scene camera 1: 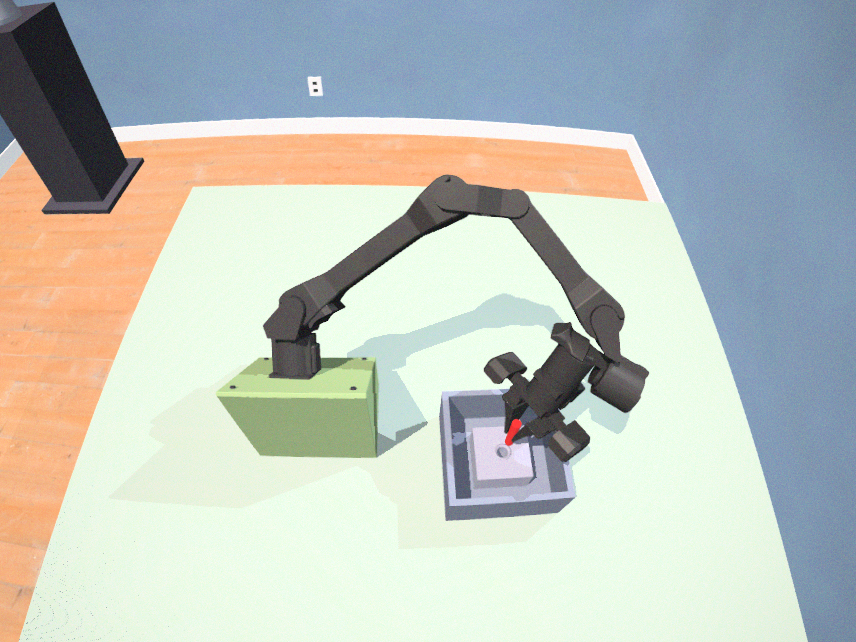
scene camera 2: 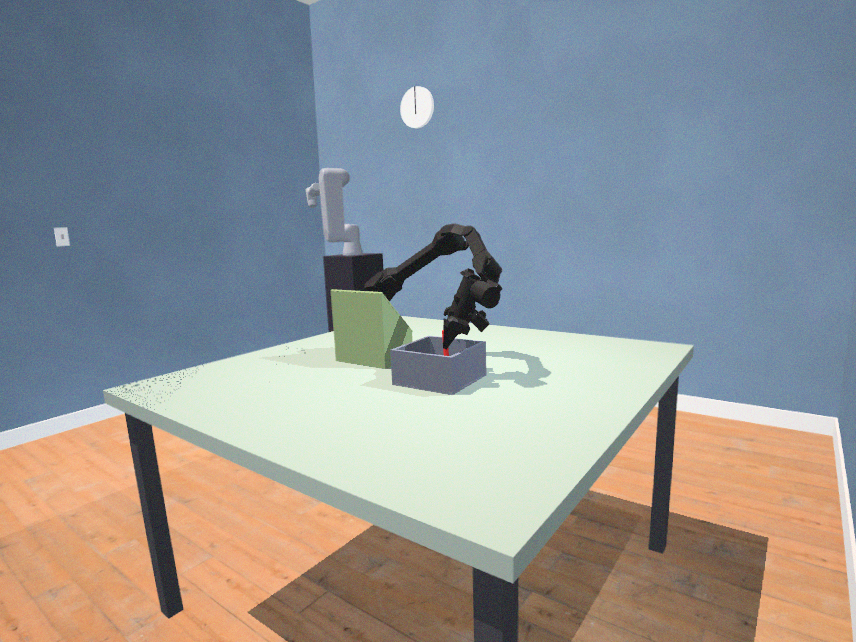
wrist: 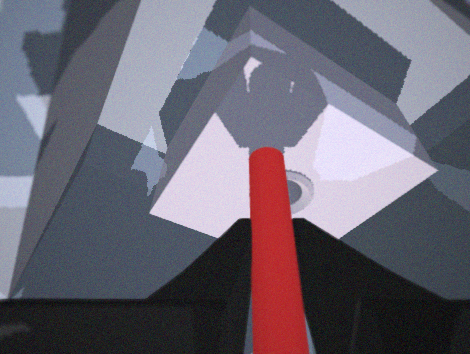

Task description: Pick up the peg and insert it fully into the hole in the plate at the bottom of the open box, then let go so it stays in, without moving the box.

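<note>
The red peg is tilted, its lower end beside the hole and not in it. My gripper is shut on the peg, with its fingertips inside the box. The pale plate lies at the bottom of the open grey-blue box. The round hole is in the plate's middle. In the wrist view, the peg covers the hole's left part, and the peg's end shows above and left of it. I cannot tell if the peg touches the plate.
The box walls rise around the plate, and my gripper leans in over the back right wall. The green base block stands left of the box and carries the arm. Both stand on the pale green table.
</note>
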